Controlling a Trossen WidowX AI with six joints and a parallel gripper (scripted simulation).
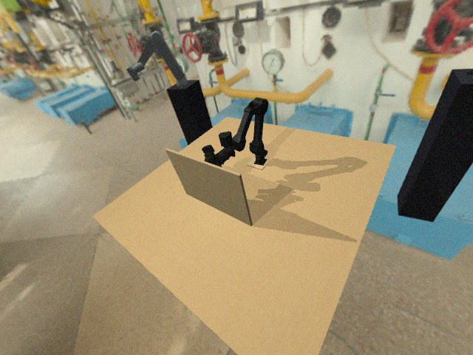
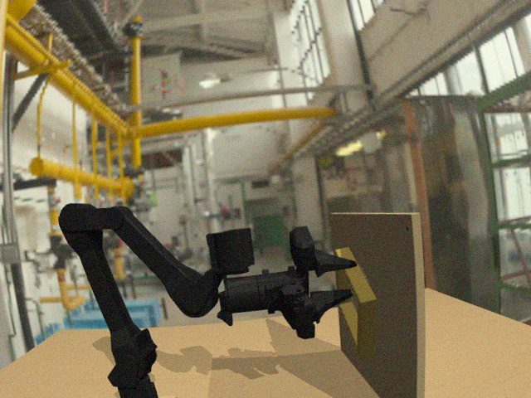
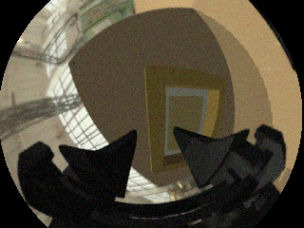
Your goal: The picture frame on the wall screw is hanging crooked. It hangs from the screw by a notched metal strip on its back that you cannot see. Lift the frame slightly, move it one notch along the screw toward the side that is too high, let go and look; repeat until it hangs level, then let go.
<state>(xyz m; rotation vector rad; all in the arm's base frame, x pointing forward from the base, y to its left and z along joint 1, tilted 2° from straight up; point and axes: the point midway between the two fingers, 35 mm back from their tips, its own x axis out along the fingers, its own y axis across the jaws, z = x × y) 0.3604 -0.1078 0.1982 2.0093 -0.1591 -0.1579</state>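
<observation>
Now: gripper tip 2 cm short of the yellow picture frame, 2 cm to the right of it and 5 cm above it. Round my gripper tip: tan wall panel: 3 cm ahead, 2 cm to the left, 6 cm below.
</observation>
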